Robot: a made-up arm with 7 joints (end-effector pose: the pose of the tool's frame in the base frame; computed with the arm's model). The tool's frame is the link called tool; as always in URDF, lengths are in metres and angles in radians. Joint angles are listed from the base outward.
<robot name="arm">
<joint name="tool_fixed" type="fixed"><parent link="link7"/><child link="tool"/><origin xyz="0 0 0"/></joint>
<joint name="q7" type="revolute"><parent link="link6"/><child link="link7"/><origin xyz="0.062 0.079 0" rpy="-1.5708 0 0"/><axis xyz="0 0 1"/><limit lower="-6.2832" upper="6.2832" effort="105" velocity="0.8"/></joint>
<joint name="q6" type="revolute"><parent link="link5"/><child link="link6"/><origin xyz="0 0 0" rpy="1.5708 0 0"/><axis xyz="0 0 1"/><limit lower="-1.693" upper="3.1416" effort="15" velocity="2.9"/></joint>
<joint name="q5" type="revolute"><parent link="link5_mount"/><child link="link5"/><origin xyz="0.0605 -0.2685 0" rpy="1.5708 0 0"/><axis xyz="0 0 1"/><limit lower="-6.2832" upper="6.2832" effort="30" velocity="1.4"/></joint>
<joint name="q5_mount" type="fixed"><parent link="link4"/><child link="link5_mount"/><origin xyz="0.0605 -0.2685 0"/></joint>
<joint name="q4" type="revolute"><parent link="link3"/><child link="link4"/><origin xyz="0.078 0 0" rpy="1.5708 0 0"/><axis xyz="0 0 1"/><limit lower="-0.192" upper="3.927" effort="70" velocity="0.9"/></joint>
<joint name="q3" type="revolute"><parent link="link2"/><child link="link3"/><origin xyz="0 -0.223 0" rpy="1.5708 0 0"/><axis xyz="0 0 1"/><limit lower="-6.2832" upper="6.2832" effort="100" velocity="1"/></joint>
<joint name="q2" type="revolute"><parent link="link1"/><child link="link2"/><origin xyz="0 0 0" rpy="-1.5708 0 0"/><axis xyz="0 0 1"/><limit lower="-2.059" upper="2.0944" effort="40" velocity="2.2"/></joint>
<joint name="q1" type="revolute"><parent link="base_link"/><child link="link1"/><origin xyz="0 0 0.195"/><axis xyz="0 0 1"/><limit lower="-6.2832" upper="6.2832" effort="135" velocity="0.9"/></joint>
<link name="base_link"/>
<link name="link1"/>
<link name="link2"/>
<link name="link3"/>
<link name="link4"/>
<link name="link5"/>
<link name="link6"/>
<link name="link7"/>
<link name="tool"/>
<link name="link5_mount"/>
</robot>
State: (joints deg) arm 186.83 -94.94 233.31 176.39 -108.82 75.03 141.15
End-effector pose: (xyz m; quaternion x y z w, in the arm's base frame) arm 0.8423 0.0477 0.0903 0.4446 -0.7693 0.4555 0.0553
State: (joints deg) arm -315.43 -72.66 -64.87 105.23 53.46 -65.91 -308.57
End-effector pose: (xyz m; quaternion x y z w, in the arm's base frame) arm 0.0290 -0.6861 0.4985 0.6597 0.4865 -0.4177 0.3919
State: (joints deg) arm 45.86 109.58 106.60 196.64 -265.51 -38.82 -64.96
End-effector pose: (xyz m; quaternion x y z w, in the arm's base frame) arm 0.5536 0.3478 -0.1880 -0.6479 0.7166 0.0219 0.2574
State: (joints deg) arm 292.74 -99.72 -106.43 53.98 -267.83 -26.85 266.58
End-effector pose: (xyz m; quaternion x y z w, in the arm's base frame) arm -0.4953 -0.2797 -0.0588 0.2872 0.8274 -0.4826 0.0073
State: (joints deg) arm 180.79 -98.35 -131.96 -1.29 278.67 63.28 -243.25
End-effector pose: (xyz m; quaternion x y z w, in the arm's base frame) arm -0.4263 0.0986 0.1051 0.7605 0.4076 -0.4552 0.2196
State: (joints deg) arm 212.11 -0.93 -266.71 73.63 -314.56 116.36 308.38
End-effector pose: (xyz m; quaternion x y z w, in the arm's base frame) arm 0.4222 -0.4700 0.3091 -0.8625 -0.0083 -0.1000 0.4961
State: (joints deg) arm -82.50 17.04 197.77 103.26 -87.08 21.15 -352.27
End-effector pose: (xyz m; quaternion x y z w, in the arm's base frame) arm -0.2886 0.4210 0.8443 -0.0593 -0.5093 -0.8457 0.1478
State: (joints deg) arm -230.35 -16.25 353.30 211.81 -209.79 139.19 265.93
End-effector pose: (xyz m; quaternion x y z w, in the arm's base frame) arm 0.2501 -0.4457 0.6256 -0.9700 -0.1324 0.2036 0.0062
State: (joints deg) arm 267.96 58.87 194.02 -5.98 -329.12 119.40 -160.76
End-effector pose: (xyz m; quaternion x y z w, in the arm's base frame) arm -0.0521 0.3062 0.0604 0.4496 -0.6968 0.3476 0.4377
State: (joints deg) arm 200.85 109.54 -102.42 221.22 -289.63 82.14 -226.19
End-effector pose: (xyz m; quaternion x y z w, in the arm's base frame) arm -0.3637 -0.5381 -0.1523 -0.5257 -0.8310 -0.1046 0.1485
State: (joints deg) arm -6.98 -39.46 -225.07 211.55 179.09 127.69 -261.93
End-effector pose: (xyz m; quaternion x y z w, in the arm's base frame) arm -0.1792 -0.2588 0.8068 -0.1797 0.8671 -0.2802 0.3705
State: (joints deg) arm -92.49 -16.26 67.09 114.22 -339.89 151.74 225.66
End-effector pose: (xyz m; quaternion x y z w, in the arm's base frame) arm 0.4863 -0.0580 0.6832 -0.4881 -0.8274 0.0504 0.2731
